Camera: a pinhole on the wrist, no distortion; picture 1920 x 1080 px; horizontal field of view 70.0 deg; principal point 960.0 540.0 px. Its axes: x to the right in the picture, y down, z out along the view. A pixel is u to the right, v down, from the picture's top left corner.
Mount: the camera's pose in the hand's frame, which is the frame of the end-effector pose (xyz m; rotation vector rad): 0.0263 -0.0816 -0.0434 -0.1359 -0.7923 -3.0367
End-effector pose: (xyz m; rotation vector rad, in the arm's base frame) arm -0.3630 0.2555 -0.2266 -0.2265 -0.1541 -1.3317
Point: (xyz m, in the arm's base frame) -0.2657 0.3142 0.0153
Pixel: 1079.0 516.3
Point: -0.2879 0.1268 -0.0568
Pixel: 123.9 481.2
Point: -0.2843 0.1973 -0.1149
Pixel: 542.9 182.0
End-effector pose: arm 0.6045 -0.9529 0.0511 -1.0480 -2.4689 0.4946
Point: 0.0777 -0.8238 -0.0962
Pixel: outside the picture
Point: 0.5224 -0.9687 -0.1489
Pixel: 1237.3 654.4
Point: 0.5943 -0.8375 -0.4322
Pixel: 1181.2 260.3
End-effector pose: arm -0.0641 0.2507 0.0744 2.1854 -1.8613 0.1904
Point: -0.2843 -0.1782 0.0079
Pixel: outside the picture
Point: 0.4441 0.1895 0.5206
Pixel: behind the camera
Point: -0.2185 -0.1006 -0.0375
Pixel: 157.0 165.8
